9 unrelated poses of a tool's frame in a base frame.
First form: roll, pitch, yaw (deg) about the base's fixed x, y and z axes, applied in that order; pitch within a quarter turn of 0, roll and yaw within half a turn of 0; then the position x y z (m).
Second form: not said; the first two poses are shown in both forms.
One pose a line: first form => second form
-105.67 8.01 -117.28 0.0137 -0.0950 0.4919 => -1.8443 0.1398 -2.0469 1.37 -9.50 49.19
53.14 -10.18 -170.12 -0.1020 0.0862 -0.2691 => 0.9275 -0.1777 -2.9692 -10.20 8.62 -26.91
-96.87 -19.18 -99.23 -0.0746 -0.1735 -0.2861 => -1.6907 -0.3348 -1.7319 -7.46 -17.35 -28.61
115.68 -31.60 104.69 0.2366 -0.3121 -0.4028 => 2.0190 -0.5515 1.8272 23.66 -31.21 -40.28
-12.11 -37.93 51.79 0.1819 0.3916 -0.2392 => -0.2114 -0.6620 0.9039 18.19 39.16 -23.92
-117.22 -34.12 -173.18 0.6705 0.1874 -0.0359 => -2.0459 -0.5955 -3.0226 67.05 18.74 -3.59
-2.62 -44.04 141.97 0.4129 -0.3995 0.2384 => -0.0457 -0.7686 2.4778 41.29 -39.95 23.84
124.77 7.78 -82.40 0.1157 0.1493 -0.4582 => 2.1776 0.1358 -1.4382 11.57 14.93 -45.82
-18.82 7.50 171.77 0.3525 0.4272 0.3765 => -0.3285 0.1309 2.9980 35.25 42.72 37.65
